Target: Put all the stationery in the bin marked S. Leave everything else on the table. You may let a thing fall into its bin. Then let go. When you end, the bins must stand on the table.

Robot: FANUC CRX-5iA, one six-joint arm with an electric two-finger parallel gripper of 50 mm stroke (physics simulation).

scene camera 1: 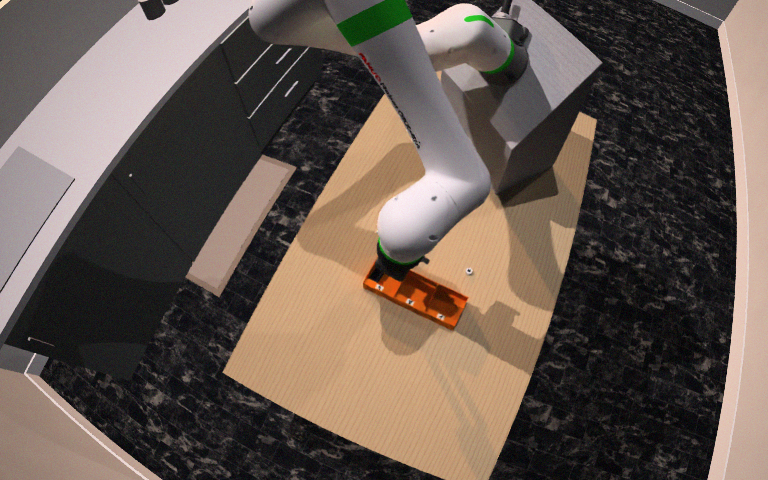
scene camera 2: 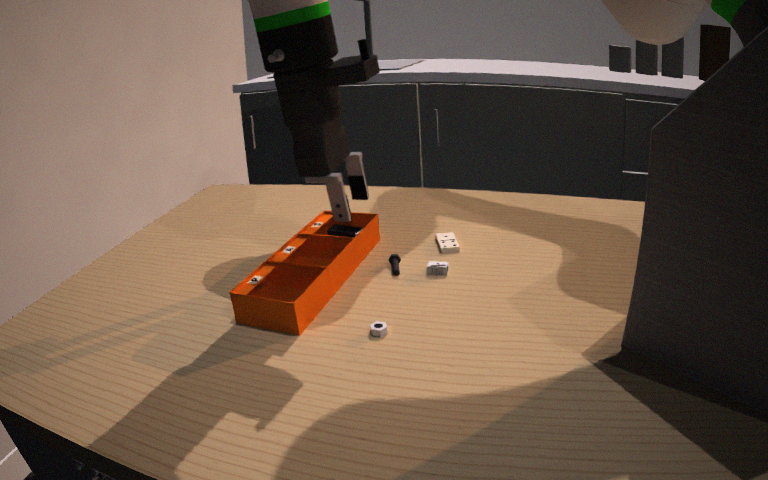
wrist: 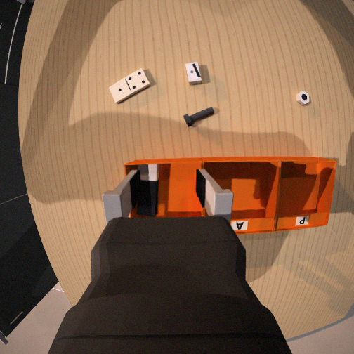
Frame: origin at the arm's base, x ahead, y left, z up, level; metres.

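Seen in the pictures: gripper, between the fingertips: (scene camera 2: 352, 209); arm's base, origin of its link: (scene camera 1: 502, 60).
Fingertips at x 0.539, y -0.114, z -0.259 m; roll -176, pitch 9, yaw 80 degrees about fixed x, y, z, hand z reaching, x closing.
Observation:
Offsets run from my fingertips to a thing's top centre. "spot": to the spot under its first point.
A black-and-white block @[dy -0.037, dx +0.016, dz -0.045 m] (scene camera 2: 343, 230) (wrist: 148, 195), like an eraser, lies inside the end compartment @[spot: dy -0.018, dx +0.058, dz -0.030 m] (scene camera 1: 379, 287) (scene camera 2: 370, 215) (wrist: 181, 175) of the orange bin row, at its left wall in the wrist view. That compartment's label looks like S in the scene views; the gripper hides it in the wrist view. My gripper (scene camera 2: 351, 208) (wrist: 167, 180) is open and empty above this compartment, its fingers wide apart. A small silvery block with a dark blade @[dy +0.042, dx -0.114, dz -0.054 m] (scene camera 2: 437, 268) (wrist: 193, 73), like a pencil sharpener, lies on the table behind the bolt in the wrist view.
Bins A (wrist: 242, 190) and P (wrist: 300, 195) adjoin the end compartment; the row stands upright on the table. A domino @[dy -0.040, dx -0.118, dz -0.058 m] (scene camera 2: 447, 242) (wrist: 130, 86), a black bolt @[dy +0.039, dx -0.061, dz -0.052 m] (scene camera 2: 395, 264) (wrist: 199, 116) and a white nut @[dy +0.182, dx -0.070, dz -0.057 m] (scene camera 1: 468, 271) (scene camera 2: 378, 328) (wrist: 303, 97) lie on the table beside the row.

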